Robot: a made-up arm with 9 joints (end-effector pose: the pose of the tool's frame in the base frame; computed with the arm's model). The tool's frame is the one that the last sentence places. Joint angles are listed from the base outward.
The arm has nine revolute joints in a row. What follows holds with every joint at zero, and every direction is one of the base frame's. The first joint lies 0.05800 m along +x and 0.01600 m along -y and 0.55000 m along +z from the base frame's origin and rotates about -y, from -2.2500 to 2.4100 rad. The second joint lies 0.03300 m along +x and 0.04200 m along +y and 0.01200 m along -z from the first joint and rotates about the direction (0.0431, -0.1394, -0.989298), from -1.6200 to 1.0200 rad. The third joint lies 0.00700 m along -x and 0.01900 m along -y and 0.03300 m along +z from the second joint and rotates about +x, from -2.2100 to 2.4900 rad. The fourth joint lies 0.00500 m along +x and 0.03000 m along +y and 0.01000 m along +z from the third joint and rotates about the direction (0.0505, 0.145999, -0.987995), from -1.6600 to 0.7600 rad. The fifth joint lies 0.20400 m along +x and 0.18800 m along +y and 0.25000 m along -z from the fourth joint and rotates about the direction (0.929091, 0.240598, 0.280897), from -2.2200 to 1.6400 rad. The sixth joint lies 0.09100 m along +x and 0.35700 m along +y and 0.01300 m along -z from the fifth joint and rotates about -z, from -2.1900 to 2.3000 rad. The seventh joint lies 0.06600 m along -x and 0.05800 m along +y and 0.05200 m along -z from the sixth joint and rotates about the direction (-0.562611, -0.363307, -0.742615), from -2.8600 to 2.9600 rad. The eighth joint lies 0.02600 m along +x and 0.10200 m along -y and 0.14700 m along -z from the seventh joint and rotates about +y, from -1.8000 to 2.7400 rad. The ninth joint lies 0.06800 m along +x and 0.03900 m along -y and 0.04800 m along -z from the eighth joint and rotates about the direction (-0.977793, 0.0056, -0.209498), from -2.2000 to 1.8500 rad. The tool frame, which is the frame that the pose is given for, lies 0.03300 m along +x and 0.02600 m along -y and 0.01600 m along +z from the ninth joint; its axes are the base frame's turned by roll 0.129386, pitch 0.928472 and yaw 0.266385 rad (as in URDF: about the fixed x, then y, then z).
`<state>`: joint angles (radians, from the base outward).
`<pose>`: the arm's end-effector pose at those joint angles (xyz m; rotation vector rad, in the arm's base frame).
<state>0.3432 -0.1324 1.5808 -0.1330 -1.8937 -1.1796 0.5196 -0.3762 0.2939</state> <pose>0.5391 0.3698 0.8504 -0.7160 -0.0621 -0.0355</pose>
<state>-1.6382 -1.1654 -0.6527 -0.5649 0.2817 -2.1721 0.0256 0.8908 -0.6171</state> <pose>-0.7091 0.0286 0.9645 0.6391 0.6489 -1.9499</pose>
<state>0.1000 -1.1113 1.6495 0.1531 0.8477 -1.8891 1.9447 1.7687 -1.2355</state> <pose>0.0779 0.6056 0.9766 -1.5079 -0.8600 -0.9568</pose>
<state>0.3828 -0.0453 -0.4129 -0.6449 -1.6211 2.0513 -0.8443 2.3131 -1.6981</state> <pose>0.8342 0.0623 0.1945 1.5390 0.3240 1.0325</pose>
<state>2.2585 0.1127 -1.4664 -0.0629 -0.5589 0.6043 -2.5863 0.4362 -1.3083</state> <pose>0.5472 -0.6667 1.2072 0.3509 0.3394 0.9801</pose>
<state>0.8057 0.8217 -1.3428 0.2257 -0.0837 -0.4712 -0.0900 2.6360 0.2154</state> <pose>0.3517 -0.4842 0.2247 -1.4634 -2.4110 0.5582</pose>
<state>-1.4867 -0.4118 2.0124 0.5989 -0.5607 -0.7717 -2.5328 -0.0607 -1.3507</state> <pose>0.6738 0.4175 0.4861 -0.7810 1.6443 -0.7173</pose>
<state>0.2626 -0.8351 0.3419 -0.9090 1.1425 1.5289 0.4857 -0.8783 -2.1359</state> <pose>-0.3240 0.0577 0.5912 1.3399 0.8978 1.8994</pose>
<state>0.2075 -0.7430 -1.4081 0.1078 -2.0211 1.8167 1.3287 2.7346 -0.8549</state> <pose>0.9228 -0.0482 0.7923 0.2992 -0.3648 2.1971</pose>
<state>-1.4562 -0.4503 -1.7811 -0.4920 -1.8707 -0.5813 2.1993 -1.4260 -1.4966</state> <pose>-0.0416 -0.4245 0.0900 1.0635 1.8989 -0.7614</pose>
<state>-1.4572 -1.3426 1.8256 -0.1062 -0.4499 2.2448 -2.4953 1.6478 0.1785</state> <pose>0.7144 0.8192 0.7926 -2.1060 -0.4371 -1.0084</pose>
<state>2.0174 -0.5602 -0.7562 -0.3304 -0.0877 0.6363 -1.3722 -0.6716 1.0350</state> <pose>0.8352 0.2435 0.9751 -1.0520 -1.3487 -0.6333</pose>
